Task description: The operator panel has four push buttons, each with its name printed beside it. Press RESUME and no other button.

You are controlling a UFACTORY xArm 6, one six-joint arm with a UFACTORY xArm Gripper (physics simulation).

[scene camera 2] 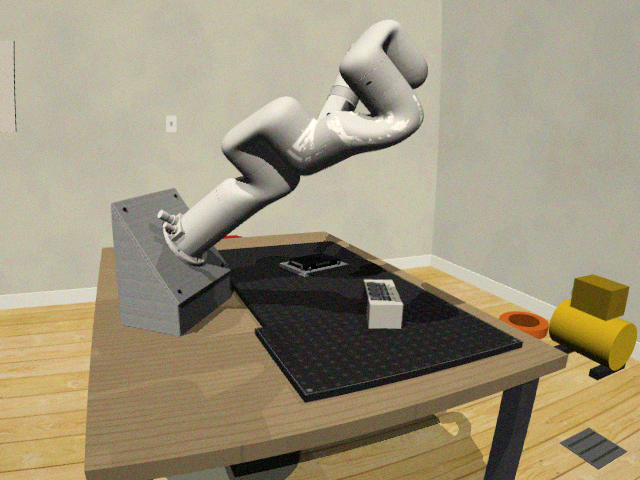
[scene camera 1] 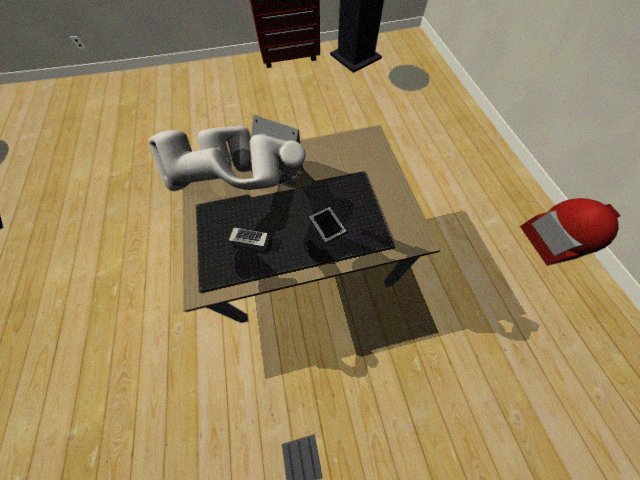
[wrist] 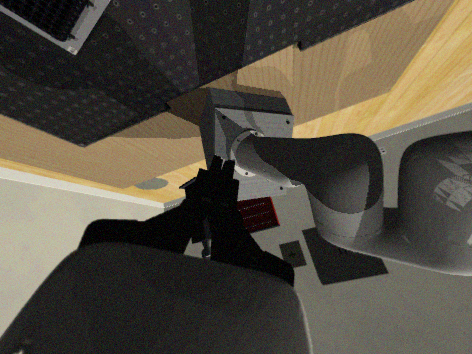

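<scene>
The operator panel is a small white box with a dark button area on top. It stands on the black perforated board. Its button names are too small to read, so I cannot tell which button is RESUME. The panel does not show in the wrist view. My gripper is shut and empty, its black fingertips close together in front of the arm's grey base block in the wrist view. It is away from the panel, high above the table; in scene camera 2 the arm hides it.
A grey frame around a black part lies on the board, beside the panel. The slanted grey base block stands at the back edge of the wooden table. The arm's links rise over the table.
</scene>
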